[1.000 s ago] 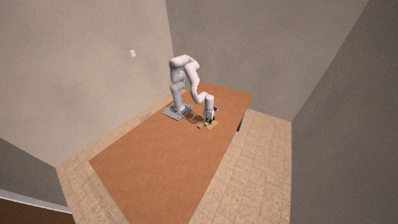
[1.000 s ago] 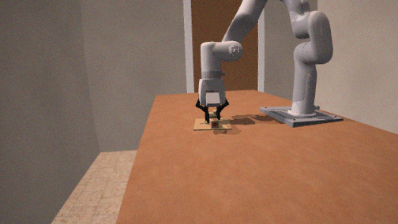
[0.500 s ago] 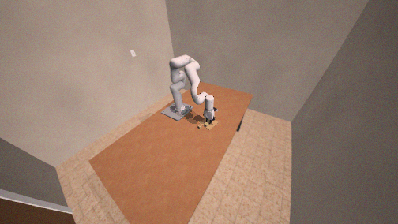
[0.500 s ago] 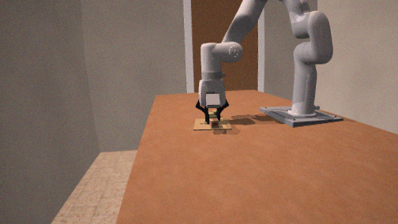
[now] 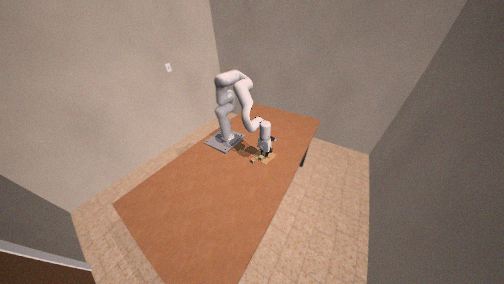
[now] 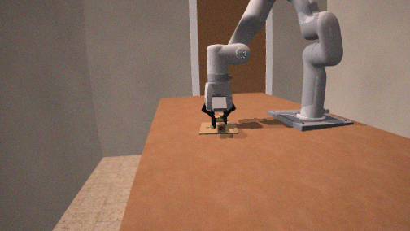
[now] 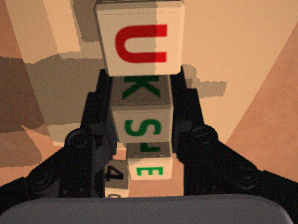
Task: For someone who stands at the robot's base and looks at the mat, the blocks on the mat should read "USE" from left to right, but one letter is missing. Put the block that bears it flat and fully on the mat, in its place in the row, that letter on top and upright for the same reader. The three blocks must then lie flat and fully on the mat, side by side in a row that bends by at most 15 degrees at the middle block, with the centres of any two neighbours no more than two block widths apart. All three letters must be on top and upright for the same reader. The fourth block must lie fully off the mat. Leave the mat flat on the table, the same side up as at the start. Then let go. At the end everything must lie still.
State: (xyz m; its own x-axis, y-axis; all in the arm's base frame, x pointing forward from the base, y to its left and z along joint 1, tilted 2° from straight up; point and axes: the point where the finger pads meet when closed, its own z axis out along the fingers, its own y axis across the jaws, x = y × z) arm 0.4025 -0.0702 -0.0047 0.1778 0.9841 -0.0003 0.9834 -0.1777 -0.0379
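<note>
My gripper is now 1 cm above the block. The rest, counted from my hand: mat: 2 cm below.
</note>
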